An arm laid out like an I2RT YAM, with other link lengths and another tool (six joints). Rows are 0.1 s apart.
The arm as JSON. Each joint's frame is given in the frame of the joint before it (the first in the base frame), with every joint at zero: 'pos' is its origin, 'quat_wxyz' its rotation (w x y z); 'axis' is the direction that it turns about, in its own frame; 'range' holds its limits. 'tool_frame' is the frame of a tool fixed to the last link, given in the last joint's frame.
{
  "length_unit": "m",
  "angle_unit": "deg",
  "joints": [
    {
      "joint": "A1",
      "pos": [
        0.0,
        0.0,
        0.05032
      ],
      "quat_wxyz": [
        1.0,
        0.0,
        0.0,
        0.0
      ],
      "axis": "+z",
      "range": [
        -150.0,
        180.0
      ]
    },
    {
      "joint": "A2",
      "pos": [
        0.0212,
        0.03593,
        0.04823
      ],
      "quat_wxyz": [
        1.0,
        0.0,
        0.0,
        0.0
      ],
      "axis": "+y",
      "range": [
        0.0,
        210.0
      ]
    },
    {
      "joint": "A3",
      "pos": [
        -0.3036,
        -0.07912,
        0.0
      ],
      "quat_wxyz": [
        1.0,
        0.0,
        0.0,
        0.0
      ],
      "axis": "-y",
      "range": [
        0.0,
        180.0
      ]
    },
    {
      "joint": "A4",
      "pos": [
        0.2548,
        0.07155,
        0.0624
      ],
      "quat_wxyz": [
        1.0,
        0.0,
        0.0,
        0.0
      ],
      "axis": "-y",
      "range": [
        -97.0,
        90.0
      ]
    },
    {
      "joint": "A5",
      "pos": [
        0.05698,
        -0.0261,
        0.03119
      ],
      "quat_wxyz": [
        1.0,
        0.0,
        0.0,
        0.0
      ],
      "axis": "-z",
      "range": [
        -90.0,
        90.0
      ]
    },
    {
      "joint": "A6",
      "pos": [
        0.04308,
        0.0,
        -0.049
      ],
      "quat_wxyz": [
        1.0,
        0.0,
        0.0,
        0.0
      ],
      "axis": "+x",
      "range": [
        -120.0,
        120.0
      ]
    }
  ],
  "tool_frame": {
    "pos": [
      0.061,
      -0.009,
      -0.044
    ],
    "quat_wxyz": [
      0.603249,
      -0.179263,
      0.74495,
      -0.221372
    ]
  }
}
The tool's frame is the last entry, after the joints.
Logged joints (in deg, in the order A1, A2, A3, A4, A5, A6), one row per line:
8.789, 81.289, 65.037, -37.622, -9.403, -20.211
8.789, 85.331, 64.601, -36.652, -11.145, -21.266
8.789, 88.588, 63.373, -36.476, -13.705, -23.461
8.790, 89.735, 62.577, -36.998, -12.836, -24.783
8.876, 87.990, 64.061, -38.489, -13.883, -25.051
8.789, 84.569, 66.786, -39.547, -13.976, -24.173
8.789, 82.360, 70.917, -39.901, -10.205, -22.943
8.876, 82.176, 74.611, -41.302, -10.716, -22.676
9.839, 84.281, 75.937, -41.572, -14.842, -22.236
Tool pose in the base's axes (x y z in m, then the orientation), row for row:
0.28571, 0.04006, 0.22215, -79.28, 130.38, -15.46
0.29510, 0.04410, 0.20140, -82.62, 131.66, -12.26
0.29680, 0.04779, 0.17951, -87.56, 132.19, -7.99
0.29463, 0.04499, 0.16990, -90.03, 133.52, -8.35
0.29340, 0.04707, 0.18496, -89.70, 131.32, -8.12
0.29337, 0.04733, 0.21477, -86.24, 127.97, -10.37
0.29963, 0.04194, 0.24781, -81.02, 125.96, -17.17
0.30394, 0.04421, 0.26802, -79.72, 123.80, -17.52
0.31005, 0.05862, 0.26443, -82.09, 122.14, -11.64
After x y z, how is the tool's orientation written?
As a rotation vector, in degrees.
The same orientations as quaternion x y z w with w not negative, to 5 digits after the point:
-0.50302, 0.82724, -0.09809, 0.23028
-0.51823, 0.82584, -0.07690, 0.20860
-0.54208, 0.81838, -0.04947, 0.18429
-0.55086, 0.81696, -0.05109, 0.16286
-0.55409, 0.81118, -0.05016, 0.18019
-0.54402, 0.80726, -0.06542, 0.21929
-0.52004, 0.80849, -0.11021, 0.25251
-0.51715, 0.80310, -0.11365, 0.27324
-0.53403, 0.79457, -0.07572, 0.27880

